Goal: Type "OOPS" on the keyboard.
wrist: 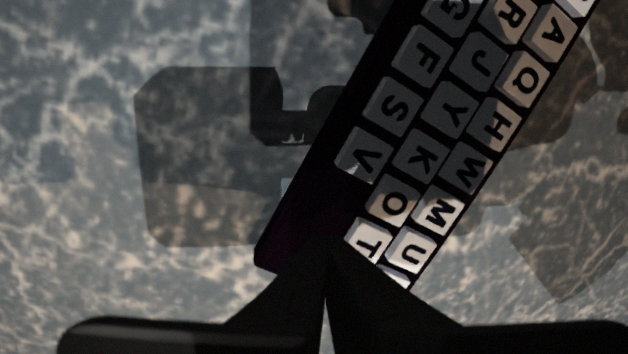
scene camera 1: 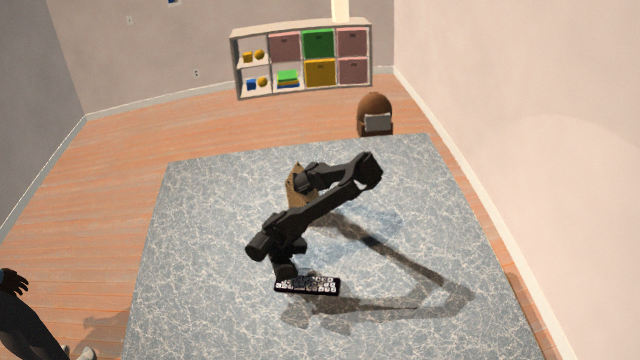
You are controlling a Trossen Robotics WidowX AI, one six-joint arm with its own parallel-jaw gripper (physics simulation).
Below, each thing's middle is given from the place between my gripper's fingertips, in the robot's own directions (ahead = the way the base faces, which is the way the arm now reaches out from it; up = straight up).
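Scene:
There's the black keyboard [scene camera 1: 329, 286], and my hand is 20 mm above it, 30 mm short of it and 70 mm to the right of it.

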